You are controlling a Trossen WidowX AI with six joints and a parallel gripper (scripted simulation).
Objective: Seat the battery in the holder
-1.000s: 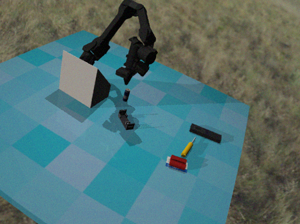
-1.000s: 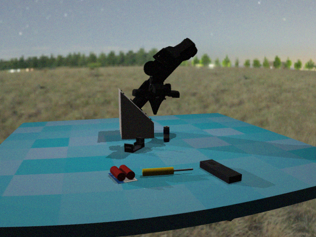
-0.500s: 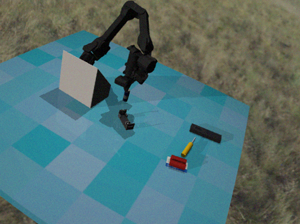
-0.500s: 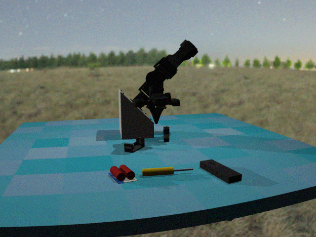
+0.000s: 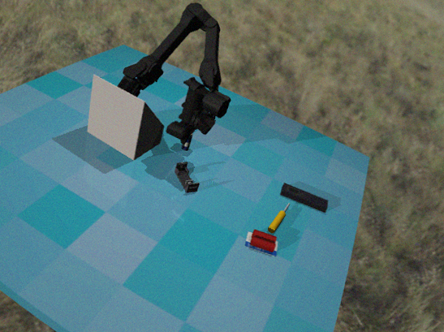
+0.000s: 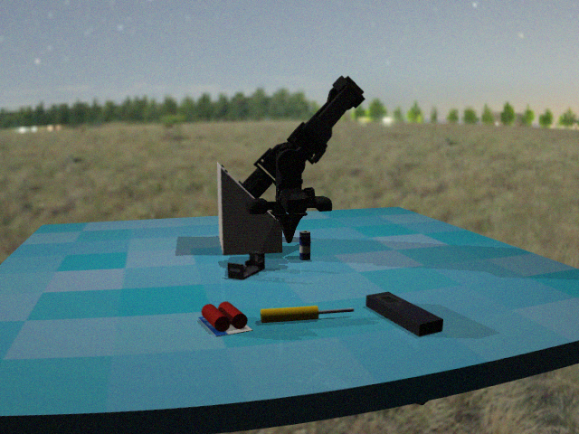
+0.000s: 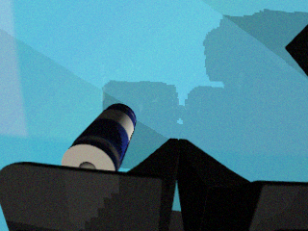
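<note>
Right now the grey battery is 4 cm to the left of my gripper tip and 1 cm below it. From my gripper tip the other things lie so: black bar 43 cm ahead, 6 cm to the left, 3 cm below; then small card 36 cm ahead, 22 cm to the right, 3 cm below; then yellow-handled screwdriver 38 cm ahead, 8 cm to the right, 3 cm below.
</note>
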